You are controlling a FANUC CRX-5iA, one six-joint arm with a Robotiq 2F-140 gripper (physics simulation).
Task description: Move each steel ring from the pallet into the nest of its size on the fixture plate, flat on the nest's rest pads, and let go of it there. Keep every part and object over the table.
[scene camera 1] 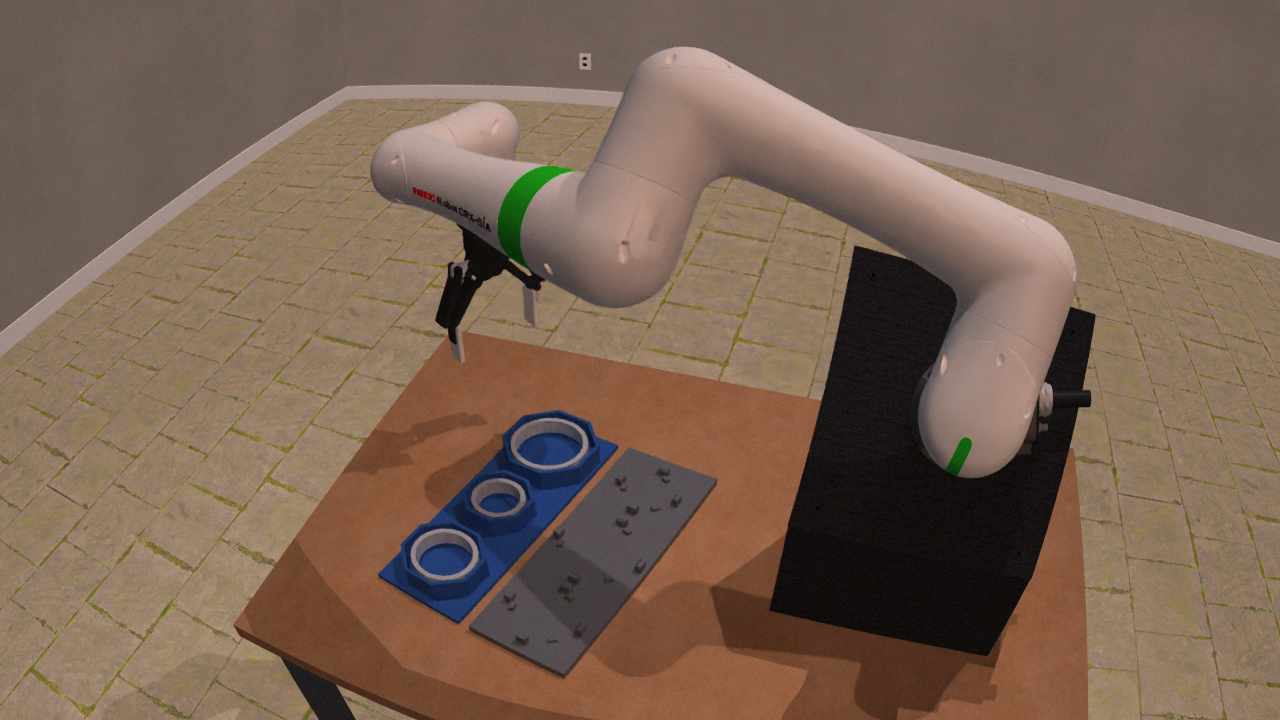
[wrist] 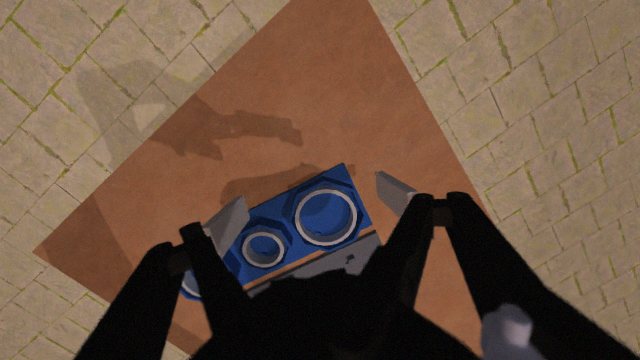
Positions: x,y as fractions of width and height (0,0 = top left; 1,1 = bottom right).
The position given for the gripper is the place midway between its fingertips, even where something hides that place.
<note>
In view: the gripper (scene camera 1: 0.39,0.47), a grey fixture plate (scene camera 1: 0.46,0.76) and a blue pallet (scene camera 1: 0.39,0.77).
The gripper is seen too in the wrist view (wrist: 0.49,0.54). The grey fixture plate is seen too in the wrist view (wrist: 0.57,0.69). The blue pallet also shows in the wrist view (wrist: 0.44,0.58).
</note>
